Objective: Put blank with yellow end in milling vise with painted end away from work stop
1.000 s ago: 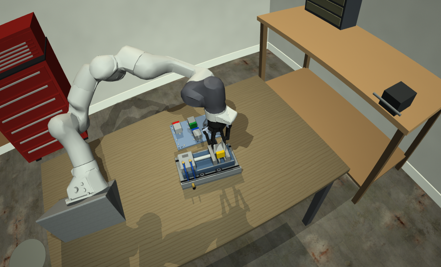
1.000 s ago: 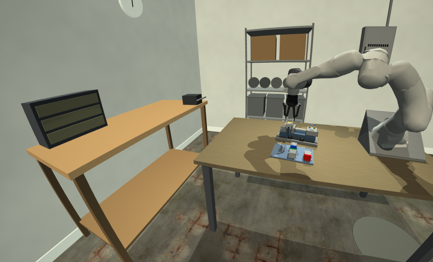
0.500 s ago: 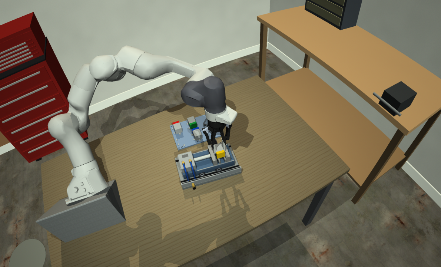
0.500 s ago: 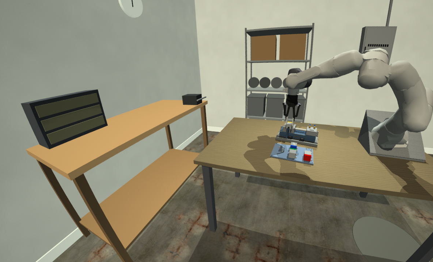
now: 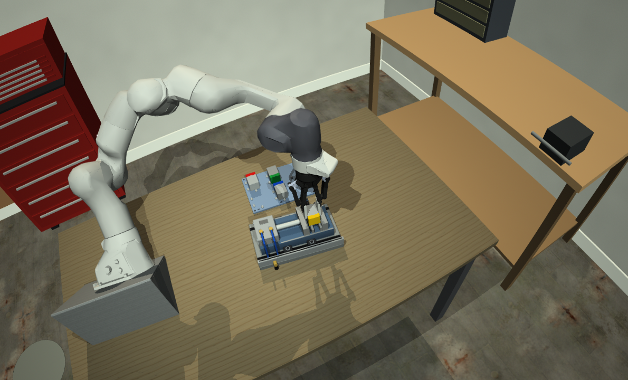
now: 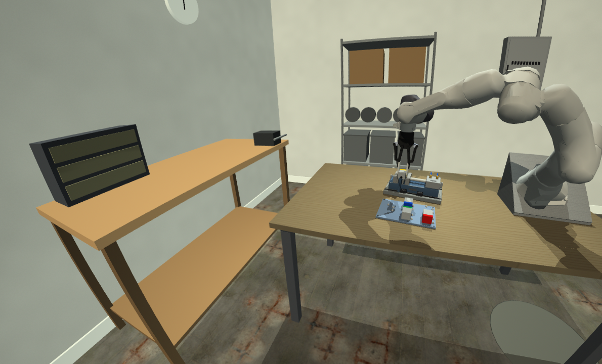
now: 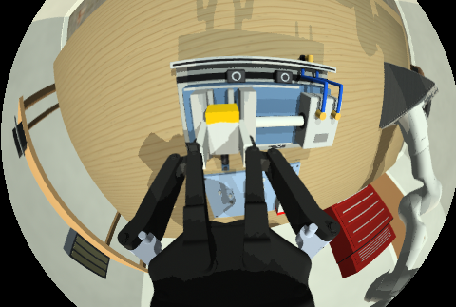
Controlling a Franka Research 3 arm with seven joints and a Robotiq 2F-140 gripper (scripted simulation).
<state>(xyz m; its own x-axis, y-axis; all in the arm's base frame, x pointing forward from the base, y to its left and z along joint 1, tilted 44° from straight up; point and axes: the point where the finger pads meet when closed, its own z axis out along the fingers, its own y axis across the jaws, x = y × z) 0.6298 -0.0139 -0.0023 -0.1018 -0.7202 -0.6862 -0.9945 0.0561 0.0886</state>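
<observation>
The fixed jaw is 60 mm below my hand and 30 mm ahead of it. Round my hand: vise (90 mm below, 70 mm behind, 10 mm to the left); hosed end block (160 mm behind, 60 mm below, 20 mm to the left); work stop (50 mm to the left, 40 mm below).
</observation>
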